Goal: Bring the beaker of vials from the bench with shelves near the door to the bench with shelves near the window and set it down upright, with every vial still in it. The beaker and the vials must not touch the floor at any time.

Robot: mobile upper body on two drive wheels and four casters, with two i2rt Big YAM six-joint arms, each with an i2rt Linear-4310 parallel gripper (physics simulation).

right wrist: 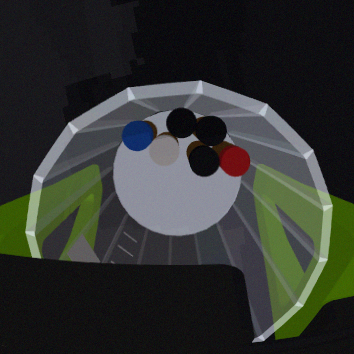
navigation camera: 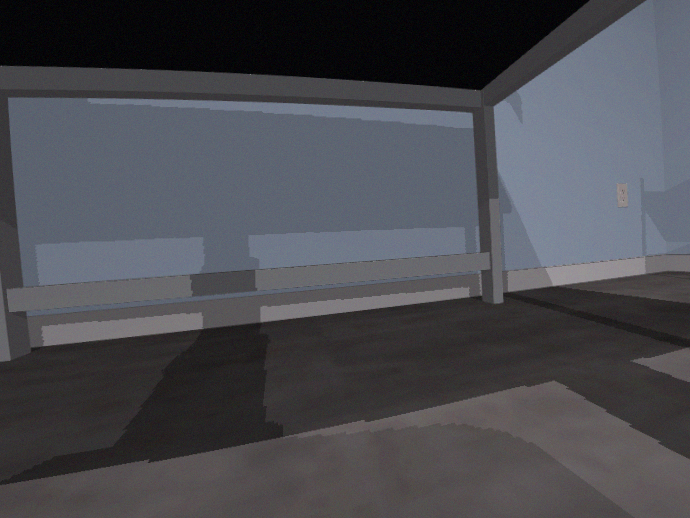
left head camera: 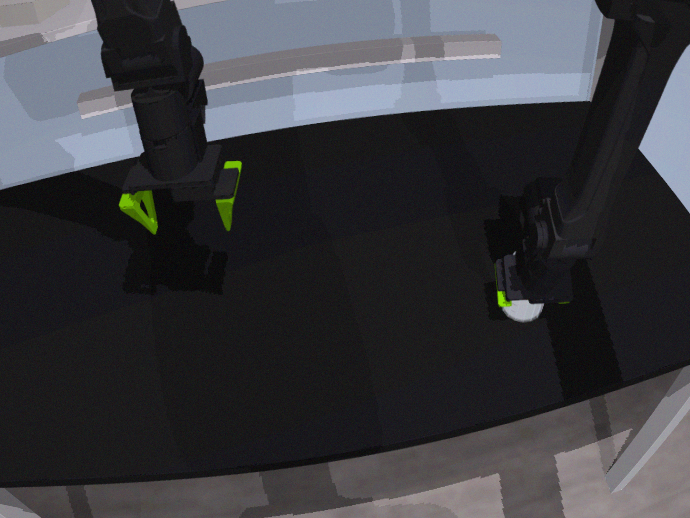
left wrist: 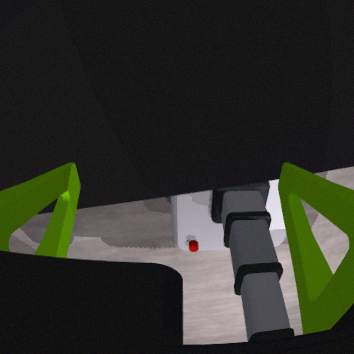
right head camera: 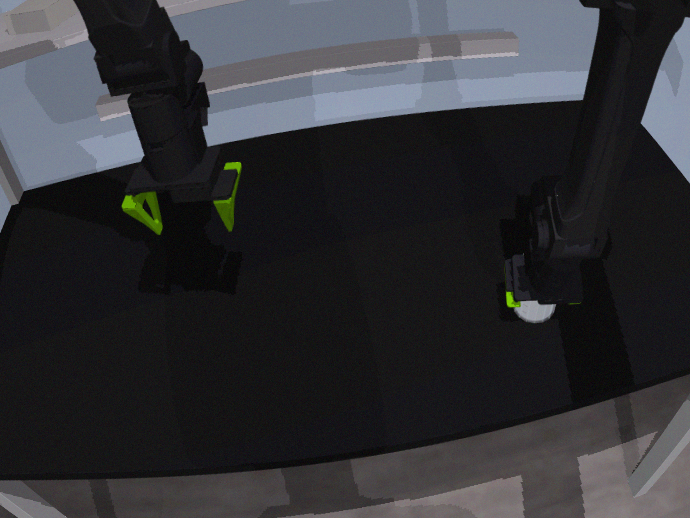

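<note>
The clear beaker (left head camera: 523,313) (right head camera: 535,313) (right wrist: 170,205) looks upright over the black bench top (left head camera: 334,334) (right head camera: 334,334) (left wrist: 175,75), at the right in both head views. Several vials lean together inside it, with a blue cap (right wrist: 137,135), a whitish cap (right wrist: 164,150), a red cap (right wrist: 235,161) and black caps. My right gripper (left head camera: 533,301) (right head camera: 543,302) (right wrist: 176,167) is shut on the beaker, one finger on each side. Whether the beaker's base touches the bench top is hidden. My left gripper (left head camera: 191,229) (right head camera: 195,230) (left wrist: 178,173) is open and empty above the bench top.
A long pale bar (left head camera: 351,60) (right head camera: 362,60) runs behind the bench, before the blue wall. The bench's underside frame shows a corner leg (navigation camera: 492,239) and a low crossbar (navigation camera: 362,270). My grey column (left wrist: 255,240) stands beyond the bench's edge in the left wrist view.
</note>
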